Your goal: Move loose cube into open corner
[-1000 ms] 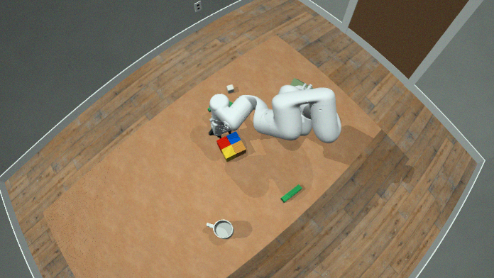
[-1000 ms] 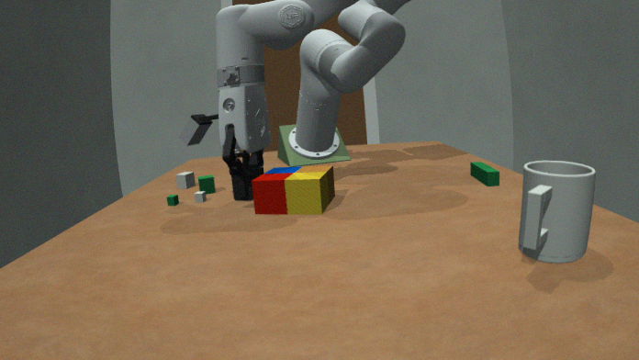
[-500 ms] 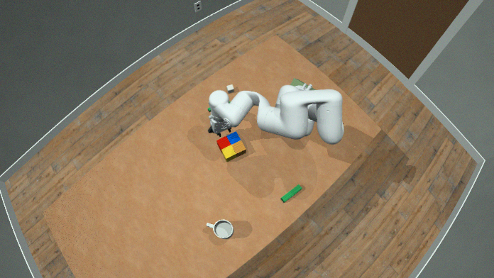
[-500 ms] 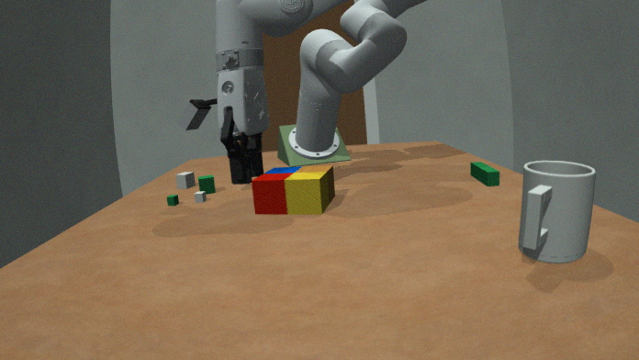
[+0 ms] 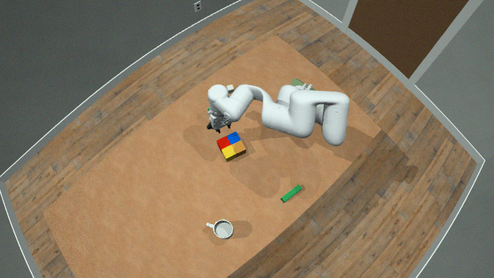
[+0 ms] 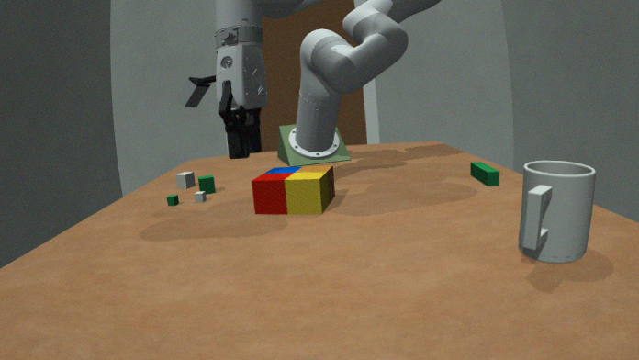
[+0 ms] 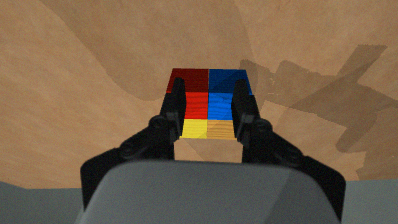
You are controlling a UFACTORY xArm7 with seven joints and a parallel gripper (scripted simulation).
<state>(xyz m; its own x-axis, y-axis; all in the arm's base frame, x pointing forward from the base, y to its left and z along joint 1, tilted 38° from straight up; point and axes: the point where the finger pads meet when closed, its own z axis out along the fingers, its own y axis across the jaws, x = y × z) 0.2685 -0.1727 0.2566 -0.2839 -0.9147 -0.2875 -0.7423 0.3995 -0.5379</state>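
The red cube lies 40 mm ahead of my hand, 40 mm to the left of it and 70 mm below it. Round my hand: yellow cube (60 mm ahead, 80 mm to the left, 70 mm below); orange cube (10 mm ahead, 100 mm to the left, 70 mm below); blue cube (10 mm behind, 60 mm to the left, 70 mm below).
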